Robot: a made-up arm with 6 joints.
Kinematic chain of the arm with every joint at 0, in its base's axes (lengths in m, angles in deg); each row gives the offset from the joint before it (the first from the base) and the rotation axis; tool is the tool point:
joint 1: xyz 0 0 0.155 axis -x
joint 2: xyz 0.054 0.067 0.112 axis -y
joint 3: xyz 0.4 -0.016 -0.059 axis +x
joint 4: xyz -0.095 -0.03 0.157 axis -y
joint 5: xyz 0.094 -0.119 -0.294 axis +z
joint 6: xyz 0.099 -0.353 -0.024 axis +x
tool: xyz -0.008 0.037 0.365
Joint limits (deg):
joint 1: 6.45..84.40
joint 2: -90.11..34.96
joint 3: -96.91..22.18
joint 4: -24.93..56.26
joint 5: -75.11..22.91
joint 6: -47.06..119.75
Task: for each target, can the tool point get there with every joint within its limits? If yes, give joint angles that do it. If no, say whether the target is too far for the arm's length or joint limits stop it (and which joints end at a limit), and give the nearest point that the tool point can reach.
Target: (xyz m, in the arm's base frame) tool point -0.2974 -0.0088 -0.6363
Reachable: no: joint limits stop it (at a limit: joint 1, joint 3, joint 4, joint 5, joint 6) | nearest point -0.2477 -0.1949 -0.4871 | short by 0.244 m
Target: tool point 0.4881 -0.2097 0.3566
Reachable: yes | joints 77.74 -65.79 -21.21 12.35 -12.52 -13.23
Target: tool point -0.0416 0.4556 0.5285
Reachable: yes | joints 59.15 19.81 -68.40 22.67 -50.86 32.77
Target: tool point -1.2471 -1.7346 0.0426
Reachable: no: too far | nearest point -0.5013 -0.8983 0.0968 | short by 1.122 m
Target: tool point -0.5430 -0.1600 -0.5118
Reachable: no: joint limits stop it (at a limit: joint 1, joint 3, joint 4, joint 5, joint 6) | nearest point -0.4447 -0.1826 -0.3779 | short by 0.168 m
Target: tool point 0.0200 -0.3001 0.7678
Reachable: yes | joints 75.54 -22.76 -4.50 22.10 -47.29 89.50
